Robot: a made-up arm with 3 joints. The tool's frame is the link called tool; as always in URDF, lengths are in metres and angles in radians. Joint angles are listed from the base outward. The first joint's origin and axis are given. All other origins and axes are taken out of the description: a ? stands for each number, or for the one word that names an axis. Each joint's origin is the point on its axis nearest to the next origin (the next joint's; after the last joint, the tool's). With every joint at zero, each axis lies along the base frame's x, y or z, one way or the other. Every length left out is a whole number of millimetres.
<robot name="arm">
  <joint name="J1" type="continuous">
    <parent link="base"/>
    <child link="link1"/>
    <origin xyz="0 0 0.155"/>
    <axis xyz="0 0 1"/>
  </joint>
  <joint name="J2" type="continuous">
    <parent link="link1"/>
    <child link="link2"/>
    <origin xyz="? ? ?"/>
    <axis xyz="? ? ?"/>
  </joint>
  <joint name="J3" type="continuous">
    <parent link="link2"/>
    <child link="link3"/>
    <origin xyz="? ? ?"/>
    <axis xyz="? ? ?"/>
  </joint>
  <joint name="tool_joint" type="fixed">
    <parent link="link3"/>
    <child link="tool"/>
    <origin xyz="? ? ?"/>
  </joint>
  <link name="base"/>
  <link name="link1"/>
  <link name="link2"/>
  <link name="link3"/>
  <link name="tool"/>
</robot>
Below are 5 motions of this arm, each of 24 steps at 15 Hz.
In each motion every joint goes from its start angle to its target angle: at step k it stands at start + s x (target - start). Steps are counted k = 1, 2, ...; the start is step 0. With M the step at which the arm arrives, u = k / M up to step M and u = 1 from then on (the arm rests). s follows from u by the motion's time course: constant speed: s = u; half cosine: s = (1 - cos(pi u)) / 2; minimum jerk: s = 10 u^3 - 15 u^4 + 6 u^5.
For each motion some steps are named. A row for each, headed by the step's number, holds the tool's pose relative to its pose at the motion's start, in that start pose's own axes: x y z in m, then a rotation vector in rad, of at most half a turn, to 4 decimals.
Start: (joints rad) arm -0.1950 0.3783 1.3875
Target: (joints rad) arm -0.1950 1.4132 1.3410
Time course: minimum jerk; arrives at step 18
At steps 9, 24:
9: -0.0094 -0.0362 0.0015 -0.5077 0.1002 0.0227
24: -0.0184 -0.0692 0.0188 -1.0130 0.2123 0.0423

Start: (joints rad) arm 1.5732 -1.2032 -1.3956
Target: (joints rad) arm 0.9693 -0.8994 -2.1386
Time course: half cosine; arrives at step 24
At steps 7, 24:
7: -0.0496 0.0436 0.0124 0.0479 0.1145 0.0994
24: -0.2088 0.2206 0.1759 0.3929 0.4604 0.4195

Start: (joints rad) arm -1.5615 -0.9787 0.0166
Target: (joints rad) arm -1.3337 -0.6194 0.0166
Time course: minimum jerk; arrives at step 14
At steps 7, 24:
7: -0.0038 0.0600 -0.0597 0.0856 0.1809 0.0719
24: -0.0181 0.1257 -0.1094 0.1582 0.3604 0.1597

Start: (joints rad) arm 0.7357 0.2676 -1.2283
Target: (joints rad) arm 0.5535 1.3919 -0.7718
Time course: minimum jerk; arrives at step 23
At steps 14, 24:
14: -0.0558 -0.0338 -0.0117 0.7300 0.3086 -0.4047
24: -0.0939 -0.0239 -0.0334 1.0333 0.4927 -0.5359

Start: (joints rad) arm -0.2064 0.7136 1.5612
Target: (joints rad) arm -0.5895 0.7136 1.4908
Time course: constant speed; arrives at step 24
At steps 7, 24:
7: 0.0194 -0.0482 -0.0471 0.0015 0.0731 -0.0640
24: 0.0362 -0.1694 -0.1650 0.0112 0.2501 -0.2196

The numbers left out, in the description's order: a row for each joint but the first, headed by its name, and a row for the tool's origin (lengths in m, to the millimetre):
J2: xyz 0.305 -0.325 0, axis 0 1 0
J3: xyz -0.098 0 -0.084, axis 0 0 -1
tool: xyz 0.309 0.055 0

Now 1 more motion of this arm.
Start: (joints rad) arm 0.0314 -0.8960 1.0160
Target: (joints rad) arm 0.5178 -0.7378 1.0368
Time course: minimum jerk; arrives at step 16
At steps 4, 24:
4: -0.0110 0.0249 -0.0233 0.0066 0.0418 0.0296
24: -0.1673 0.2366 -0.1814 0.0512 0.3837 0.3127

